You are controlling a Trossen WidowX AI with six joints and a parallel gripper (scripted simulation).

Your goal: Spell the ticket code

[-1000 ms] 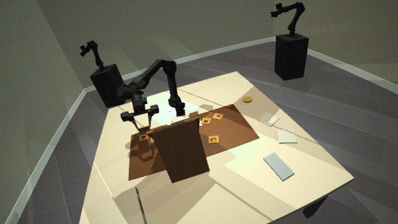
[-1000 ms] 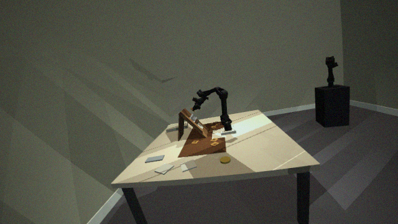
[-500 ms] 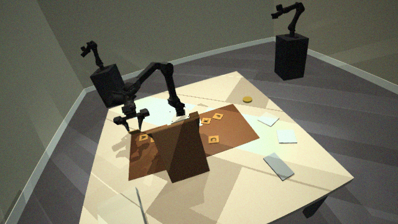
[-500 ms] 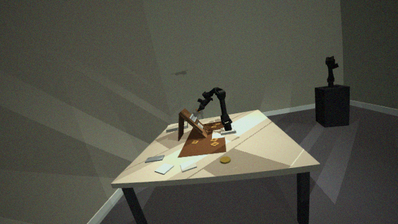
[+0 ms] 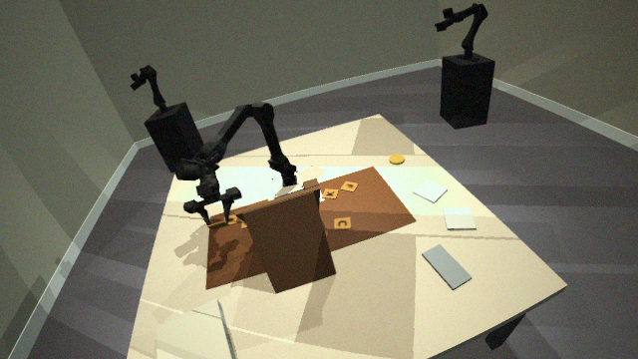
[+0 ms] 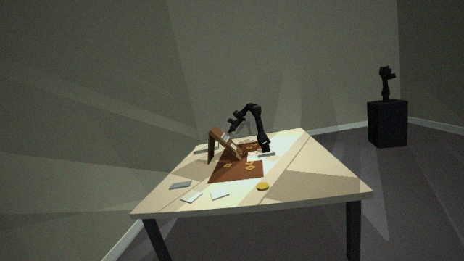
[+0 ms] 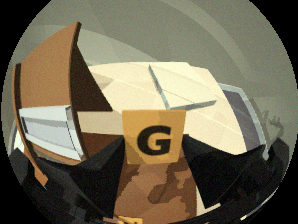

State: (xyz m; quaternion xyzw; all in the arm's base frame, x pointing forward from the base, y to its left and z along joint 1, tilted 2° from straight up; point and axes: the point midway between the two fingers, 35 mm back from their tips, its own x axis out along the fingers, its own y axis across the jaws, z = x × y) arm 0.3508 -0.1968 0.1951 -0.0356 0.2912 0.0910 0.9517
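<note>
Now: the orange tile marked g right at my gripper tip. From my gripper tip the other things lie so: brown mat: 190 mm behind, 230 mm to the left, 180 mm below; then orange tile marked 7: 190 mm behind, 20 mm to the left, 180 mm below; then white ticket: 90 mm behind, 170 mm to the left, 90 mm below.
</note>
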